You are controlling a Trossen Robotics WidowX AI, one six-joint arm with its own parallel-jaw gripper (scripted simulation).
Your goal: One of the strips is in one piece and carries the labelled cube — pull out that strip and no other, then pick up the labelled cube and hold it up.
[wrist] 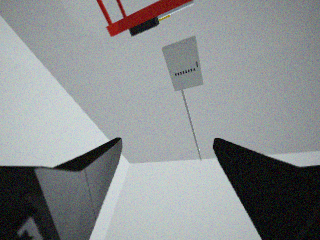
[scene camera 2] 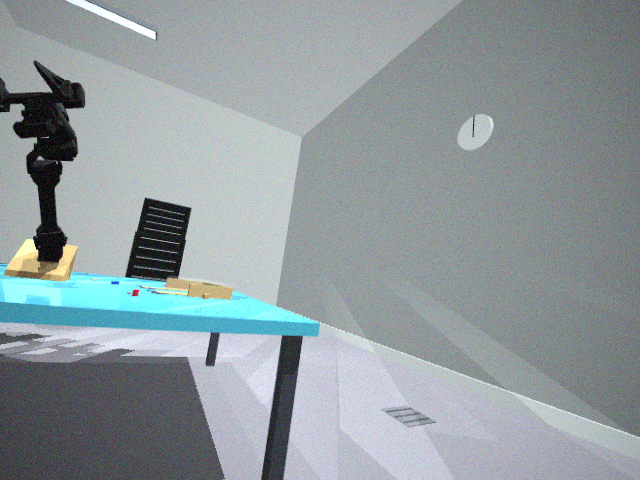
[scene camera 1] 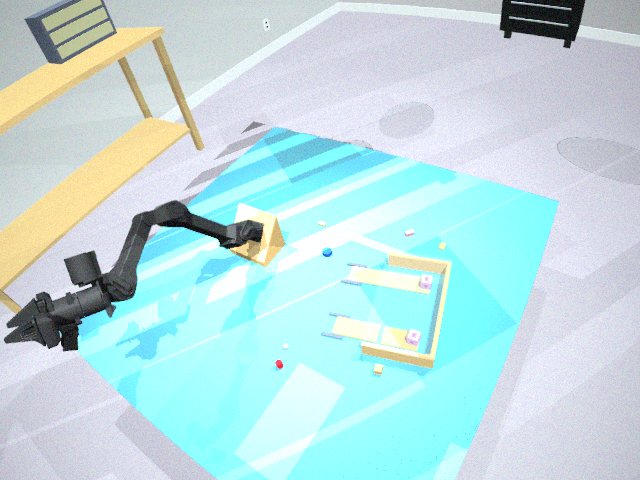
Observation:
My gripper (wrist: 168, 142) is open and holds nothing. I also see an u-shaped wooden fence (scene camera 2: 196, 288).

